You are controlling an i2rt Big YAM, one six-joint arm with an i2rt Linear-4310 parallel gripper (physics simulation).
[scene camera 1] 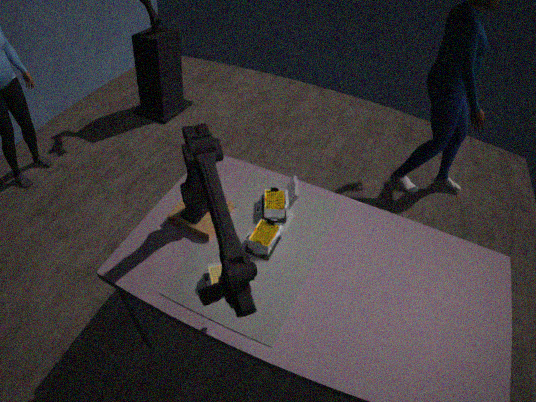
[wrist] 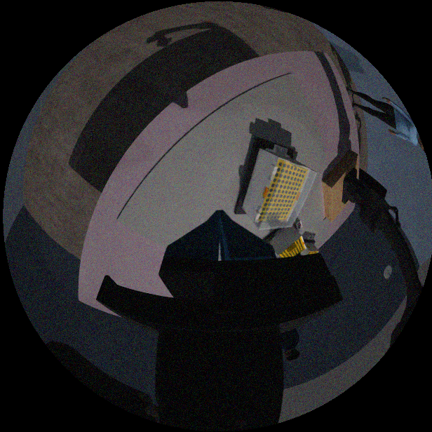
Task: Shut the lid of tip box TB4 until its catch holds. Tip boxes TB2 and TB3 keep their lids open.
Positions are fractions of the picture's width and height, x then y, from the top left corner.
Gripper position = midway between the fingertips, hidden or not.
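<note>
A grey-green mat is visible to me both in scene camera 1, as the mat (scene camera 1: 0.52, 0.70), and in the wrist view, as the mat (wrist: 0.47, 0.40). I can see a clear lid (wrist: 0.67, 0.43) too. And there is my own gripper (wrist: 0.51, 0.50).
</note>
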